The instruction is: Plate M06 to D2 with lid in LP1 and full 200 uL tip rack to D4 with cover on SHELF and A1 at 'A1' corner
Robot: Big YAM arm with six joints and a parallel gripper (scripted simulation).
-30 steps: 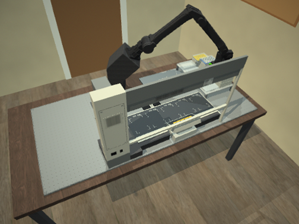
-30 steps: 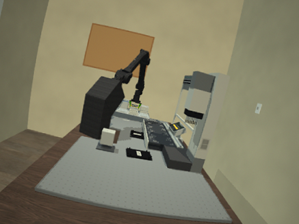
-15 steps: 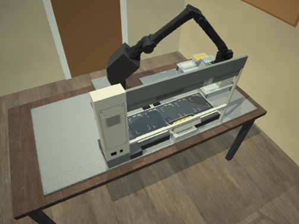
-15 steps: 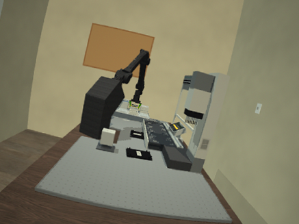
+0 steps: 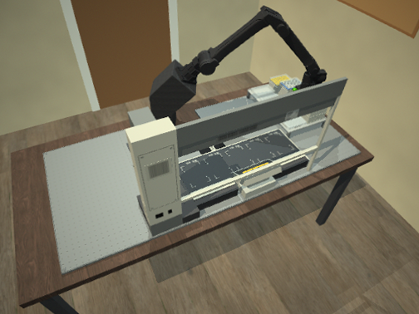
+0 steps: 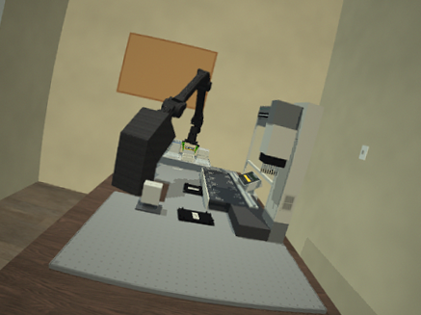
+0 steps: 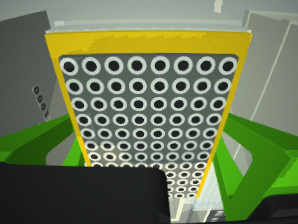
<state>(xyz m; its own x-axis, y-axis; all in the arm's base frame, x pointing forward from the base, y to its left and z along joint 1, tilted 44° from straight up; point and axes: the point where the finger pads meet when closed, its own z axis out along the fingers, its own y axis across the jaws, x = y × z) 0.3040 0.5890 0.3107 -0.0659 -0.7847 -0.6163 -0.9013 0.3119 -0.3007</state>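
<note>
The shelf unit lies 6 cm to the right of my hand, 6 cm behind it and 4 cm below it. Round my hand: yellow-framed tip rack 1 cm ahead, 1 cm above; then cream item 13 cm to the right, 3 cm below, 1 cm behind; then shelf label 22 cm to the right, 9 cm below, 7 cm behind.
</note>
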